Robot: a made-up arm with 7 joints. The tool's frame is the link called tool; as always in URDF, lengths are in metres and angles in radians. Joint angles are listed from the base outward. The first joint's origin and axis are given. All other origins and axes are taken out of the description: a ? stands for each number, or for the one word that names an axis. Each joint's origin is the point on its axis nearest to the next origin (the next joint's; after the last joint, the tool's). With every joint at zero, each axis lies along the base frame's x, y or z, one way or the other. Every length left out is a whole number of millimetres.
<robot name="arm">
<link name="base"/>
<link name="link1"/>
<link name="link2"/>
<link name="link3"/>
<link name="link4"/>
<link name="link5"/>
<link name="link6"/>
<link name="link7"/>
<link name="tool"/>
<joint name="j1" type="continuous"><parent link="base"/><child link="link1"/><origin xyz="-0.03 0.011 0.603" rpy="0 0 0"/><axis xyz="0 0 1"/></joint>
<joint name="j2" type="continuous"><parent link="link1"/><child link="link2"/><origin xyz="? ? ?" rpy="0 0 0"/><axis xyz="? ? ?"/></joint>
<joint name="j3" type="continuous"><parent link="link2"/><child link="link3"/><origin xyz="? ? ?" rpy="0 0 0"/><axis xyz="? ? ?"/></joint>
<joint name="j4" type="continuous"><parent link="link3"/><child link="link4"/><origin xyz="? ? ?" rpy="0 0 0"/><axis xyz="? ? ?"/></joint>
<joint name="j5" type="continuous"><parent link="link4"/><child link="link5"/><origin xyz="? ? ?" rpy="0 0 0"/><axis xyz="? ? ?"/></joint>
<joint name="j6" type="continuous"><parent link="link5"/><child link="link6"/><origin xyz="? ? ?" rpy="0 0 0"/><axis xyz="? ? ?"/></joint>
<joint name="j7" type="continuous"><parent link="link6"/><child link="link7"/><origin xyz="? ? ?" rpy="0 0 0"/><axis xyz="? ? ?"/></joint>
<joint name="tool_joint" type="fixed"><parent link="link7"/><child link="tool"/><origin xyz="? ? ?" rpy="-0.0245 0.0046 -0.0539"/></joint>
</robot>
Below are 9 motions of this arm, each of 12 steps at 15 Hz.
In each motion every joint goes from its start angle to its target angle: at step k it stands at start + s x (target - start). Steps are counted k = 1, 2, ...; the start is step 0. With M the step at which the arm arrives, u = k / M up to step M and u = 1 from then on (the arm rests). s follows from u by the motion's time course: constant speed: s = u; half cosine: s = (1 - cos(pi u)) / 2; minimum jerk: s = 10 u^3 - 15 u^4 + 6 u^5.
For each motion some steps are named. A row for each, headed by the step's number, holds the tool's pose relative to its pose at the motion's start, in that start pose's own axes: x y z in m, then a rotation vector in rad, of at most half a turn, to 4 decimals.
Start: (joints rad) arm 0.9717 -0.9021 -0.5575 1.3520 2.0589 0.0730 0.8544
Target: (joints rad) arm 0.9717 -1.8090 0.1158 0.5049 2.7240 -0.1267 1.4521
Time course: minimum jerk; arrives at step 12
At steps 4, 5, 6, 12:
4: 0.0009 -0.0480 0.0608 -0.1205 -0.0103 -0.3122
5: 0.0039 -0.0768 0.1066 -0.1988 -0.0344 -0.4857
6: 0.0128 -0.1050 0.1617 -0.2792 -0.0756 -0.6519
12: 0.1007 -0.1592 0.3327 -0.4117 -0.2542 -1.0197

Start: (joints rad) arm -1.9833 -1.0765 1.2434 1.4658 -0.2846 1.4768 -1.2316
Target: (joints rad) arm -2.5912 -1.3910 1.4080 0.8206 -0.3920 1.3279 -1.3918
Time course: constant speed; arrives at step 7
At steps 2, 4, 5, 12:
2: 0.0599 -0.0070 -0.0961 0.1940 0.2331 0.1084
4: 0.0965 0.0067 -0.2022 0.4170 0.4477 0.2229
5: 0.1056 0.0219 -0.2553 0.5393 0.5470 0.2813
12: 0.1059 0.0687 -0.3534 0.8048 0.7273 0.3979

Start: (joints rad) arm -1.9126 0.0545 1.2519 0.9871 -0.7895 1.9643 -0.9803
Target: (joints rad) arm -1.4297 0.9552 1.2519 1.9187 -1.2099 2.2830 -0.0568
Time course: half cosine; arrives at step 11
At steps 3, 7, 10, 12:
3: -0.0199 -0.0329 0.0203 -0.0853 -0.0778 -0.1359
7: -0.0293 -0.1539 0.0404 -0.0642 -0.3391 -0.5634
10: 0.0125 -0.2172 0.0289 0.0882 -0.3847 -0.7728
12: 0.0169 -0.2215 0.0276 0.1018 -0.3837 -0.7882

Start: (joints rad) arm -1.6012 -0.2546 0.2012 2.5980 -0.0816 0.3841 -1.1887
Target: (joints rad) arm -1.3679 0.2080 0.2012 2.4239 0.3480 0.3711 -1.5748
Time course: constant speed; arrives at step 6
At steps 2, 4, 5, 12:
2: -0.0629 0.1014 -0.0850 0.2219 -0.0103 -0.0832
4: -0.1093 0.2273 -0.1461 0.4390 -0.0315 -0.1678
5: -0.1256 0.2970 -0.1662 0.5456 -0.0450 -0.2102
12: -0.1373 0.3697 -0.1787 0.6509 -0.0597 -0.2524

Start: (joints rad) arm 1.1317 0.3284 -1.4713 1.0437 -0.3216 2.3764 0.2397
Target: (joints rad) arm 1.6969 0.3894 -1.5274 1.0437 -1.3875 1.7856 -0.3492
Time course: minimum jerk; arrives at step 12
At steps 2, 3, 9, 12:
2: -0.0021 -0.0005 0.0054 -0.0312 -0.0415 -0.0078
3: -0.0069 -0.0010 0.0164 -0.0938 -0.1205 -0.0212
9: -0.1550 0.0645 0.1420 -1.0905 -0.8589 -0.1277
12: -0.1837 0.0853 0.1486 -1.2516 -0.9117 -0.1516

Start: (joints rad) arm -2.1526 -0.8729 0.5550 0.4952 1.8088 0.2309 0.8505
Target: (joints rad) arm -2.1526 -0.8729 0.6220 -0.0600 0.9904 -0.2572 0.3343
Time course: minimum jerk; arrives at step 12
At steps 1, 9, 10, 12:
1: 0.0010 0.0001 0.0003 0.0000 -0.0049 0.0062
9: 0.0931 0.0411 0.0587 -0.2146 -0.6288 1.2058
10: 0.0941 0.0433 0.0607 -0.2445 -0.6516 1.3032
12: 0.0944 0.0443 0.0614 -0.2606 -0.6617 1.3541

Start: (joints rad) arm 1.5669 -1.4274 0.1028 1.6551 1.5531 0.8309 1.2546
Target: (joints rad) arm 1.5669 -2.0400 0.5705 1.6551 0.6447 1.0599 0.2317
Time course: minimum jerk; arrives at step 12
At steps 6, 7, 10, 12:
6: -0.1407 -0.1213 0.0237 -0.3318 -0.0352 1.0918
7: -0.1787 -0.1650 0.0360 -0.4218 -0.0434 1.4373
10: -0.2457 -0.2665 0.0664 -0.6029 -0.0803 2.1405
12: -0.2521 -0.2793 0.0702 -0.6244 -0.0876 2.2202

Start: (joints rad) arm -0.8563 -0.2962 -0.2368 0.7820 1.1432 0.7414 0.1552
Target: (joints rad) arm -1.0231 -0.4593 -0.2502 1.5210 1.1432 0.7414 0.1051
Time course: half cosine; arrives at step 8
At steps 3, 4, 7, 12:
3: 0.0015 0.0712 0.0623 0.2220 -0.1180 0.1516
4: -0.0068 0.1088 0.1101 0.3545 -0.1976 0.2486
7: -0.0585 0.1707 0.2430 0.6565 -0.4077 0.4935
12: -0.0648 0.1737 0.2544 0.6802 -0.4260 0.5144

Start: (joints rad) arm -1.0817 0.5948 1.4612 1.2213 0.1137 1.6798 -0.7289
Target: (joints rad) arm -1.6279 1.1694 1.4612 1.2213 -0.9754 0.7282 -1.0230
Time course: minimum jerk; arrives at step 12
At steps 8, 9, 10, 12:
8: -0.2440 -0.1449 0.1377 -0.9335 -0.4248 0.0893
9: -0.2812 -0.1464 0.1449 -1.0752 -0.4525 0.1065
10: -0.3048 -0.1451 0.1476 -1.1672 -0.4655 0.1177
12: -0.3170 -0.1438 0.1483 -1.2157 -0.4708 0.1237

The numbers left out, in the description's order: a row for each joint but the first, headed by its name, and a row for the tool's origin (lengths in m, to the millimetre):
j2: xyz -0.016 0.003 0, axis 0 1 0
j3: xyz 0.001 0 0.356, axis 0 0 1
j4: xyz 0.084 0.017 0, axis 0 -1 0
j5: xyz 0.066 0 -0.22, axis 0 0 -1
j6: xyz 0.029 -0.044 0, axis 0 1 0
j7: xyz 0.084 0 -0.106, axis 0 0 -1
tool: xyz 0.006 -0.03 0

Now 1 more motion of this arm.
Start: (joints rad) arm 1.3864 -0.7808 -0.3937 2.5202 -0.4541 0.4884 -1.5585
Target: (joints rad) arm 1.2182 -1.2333 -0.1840 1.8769 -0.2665 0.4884 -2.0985
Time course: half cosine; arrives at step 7
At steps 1, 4, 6, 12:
1: -0.0030 -0.0020 0.0032 0.0083 -0.0105 0.0155
4: -0.0149 -0.0209 0.0573 0.0662 -0.1591 0.2140
6: -0.0032 -0.0263 0.1044 0.0705 -0.2645 0.3598
12: -0.0004 -0.0265 0.1121 0.0695 -0.2803 0.3830

